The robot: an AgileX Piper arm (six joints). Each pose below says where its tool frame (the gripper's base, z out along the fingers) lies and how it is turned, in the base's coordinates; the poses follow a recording.
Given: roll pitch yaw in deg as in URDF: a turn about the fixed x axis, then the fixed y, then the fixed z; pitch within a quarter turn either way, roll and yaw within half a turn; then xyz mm.
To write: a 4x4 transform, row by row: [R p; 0 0 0 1], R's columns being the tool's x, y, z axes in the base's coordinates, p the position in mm. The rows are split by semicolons. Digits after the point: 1 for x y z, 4 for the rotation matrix.
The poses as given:
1: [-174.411 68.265 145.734 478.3 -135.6 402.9]
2: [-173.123 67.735 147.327 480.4 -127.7 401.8]
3: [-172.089 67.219 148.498 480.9 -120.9 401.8]
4: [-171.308 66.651 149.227 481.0 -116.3 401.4]
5: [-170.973 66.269 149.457 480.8 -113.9 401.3]
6: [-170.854 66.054 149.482 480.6 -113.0 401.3]
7: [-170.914 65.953 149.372 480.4 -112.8 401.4]
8: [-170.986 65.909 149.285 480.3 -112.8 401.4]
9: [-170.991 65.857 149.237 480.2 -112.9 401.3]
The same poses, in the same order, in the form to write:
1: -0.3060 0.6351 0.7092 478.3; 0.2085 0.7716 -0.6010 -135.6; -0.9289 -0.0361 -0.3686 402.9; 0 0 0 1
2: -0.3189 0.6292 0.7088 480.4; 0.2045 0.7759 -0.5968 -127.7; -0.9254 -0.0454 -0.3762 401.8; 0 0 0 1
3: -0.3301 0.6258 0.7067 480.9; 0.2023 0.7782 -0.5945 -120.9; -0.9220 -0.0533 -0.3835 401.8; 0 0 0 1
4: -0.3405 0.6250 0.7025 481.0; 0.2028 0.7783 -0.5942 -116.3; -0.9181 -0.0599 -0.3918 401.4; 0 0 0 1
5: -0.3466 0.6256 0.6989 480.8; 0.2045 0.7776 -0.5946 -113.9; -0.9154 -0.0631 -0.3975 401.3; 0 0 0 1
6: -0.3496 0.6265 0.6966 480.6; 0.2061 0.7767 -0.5951 -113.0; -0.9139 -0.0645 -0.4007 401.3; 0 0 0 1
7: -0.3506 0.6272 0.6955 480.4; 0.2076 0.7762 -0.5953 -112.8; -0.9132 -0.0643 -0.4024 401.4; 0 0 0 1
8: -0.3509 0.6274 0.6951 480.3; 0.2085 0.7760 -0.5952 -112.8; -0.9129 -0.0640 -0.4031 401.4; 0 0 0 1
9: -0.3515 0.6280 0.6944 480.2; 0.2092 0.7756 -0.5955 -112.9; -0.9125 -0.0640 -0.4040 401.3; 0 0 0 1
